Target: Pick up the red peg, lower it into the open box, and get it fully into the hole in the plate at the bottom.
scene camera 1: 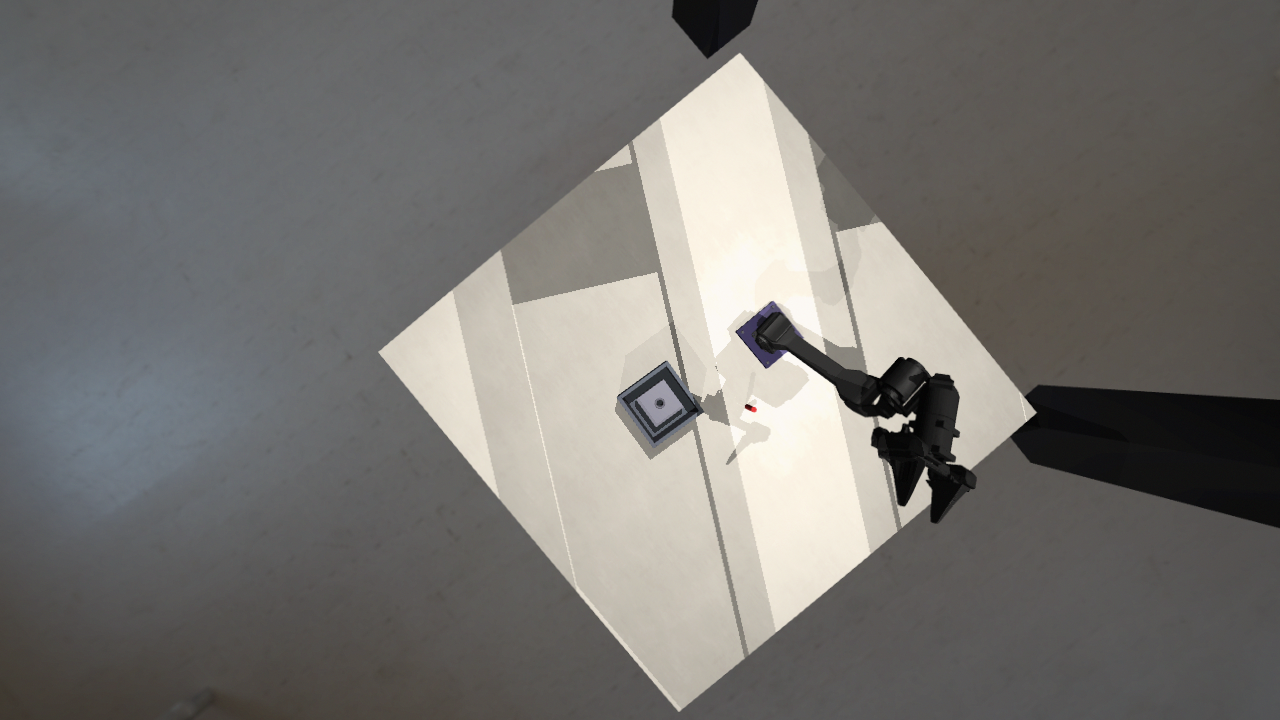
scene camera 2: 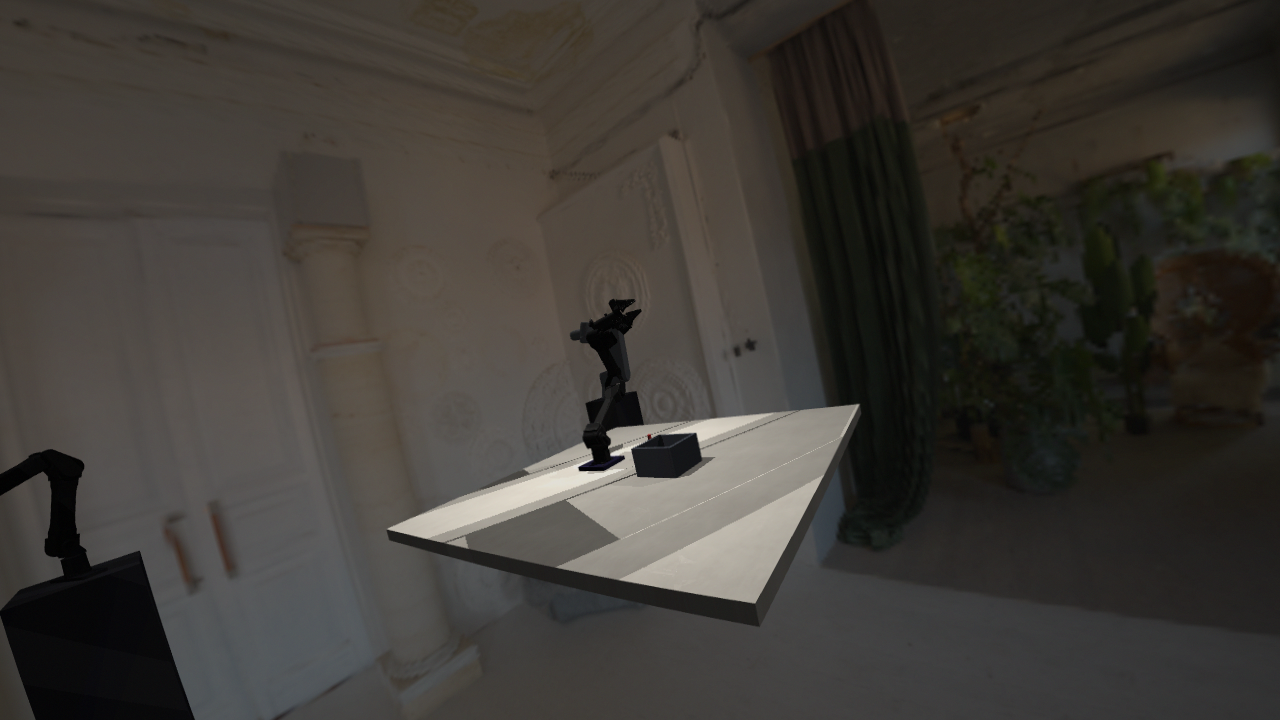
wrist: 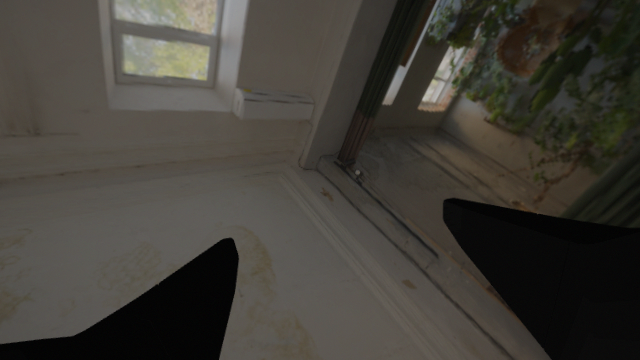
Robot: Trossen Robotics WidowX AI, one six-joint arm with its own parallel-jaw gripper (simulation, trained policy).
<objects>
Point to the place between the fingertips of my gripper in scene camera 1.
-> At 918, 514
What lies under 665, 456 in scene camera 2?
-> A dark box.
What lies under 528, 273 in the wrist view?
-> My gripper.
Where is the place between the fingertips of my gripper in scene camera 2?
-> At 638, 305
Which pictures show the dark box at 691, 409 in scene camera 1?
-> Scene camera 1 and scene camera 2 only.
</objects>
